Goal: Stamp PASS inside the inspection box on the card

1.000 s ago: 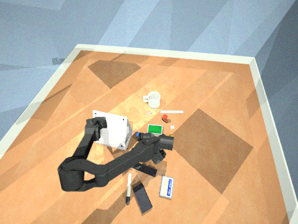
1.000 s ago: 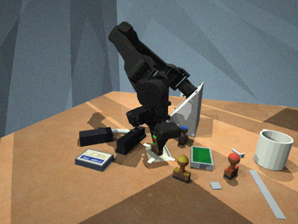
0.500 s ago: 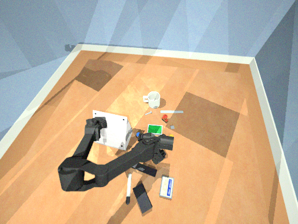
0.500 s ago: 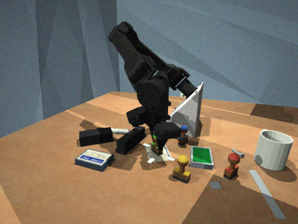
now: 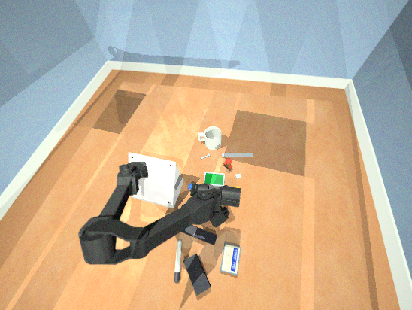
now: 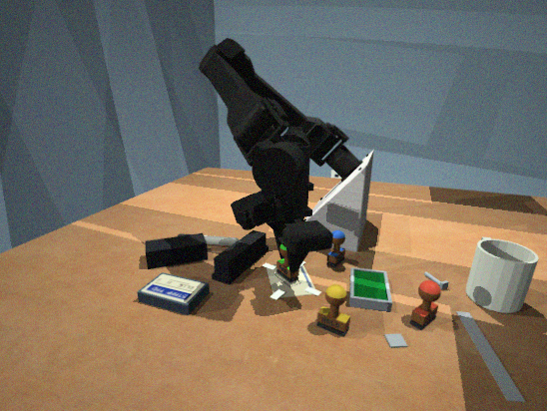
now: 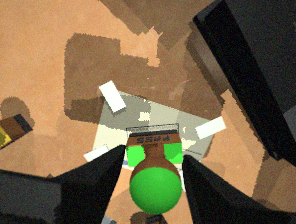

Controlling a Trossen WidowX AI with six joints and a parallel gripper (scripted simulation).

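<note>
The card lies 30 mm below my gripper tip. Also, from my gripper tip: green stamp (right at my gripper tip); yellow stamp (110 mm ahead, 80 mm to the left, 10 mm below); blue stamp (80 mm to the left, 80 mm behind, 10 mm below).
</note>
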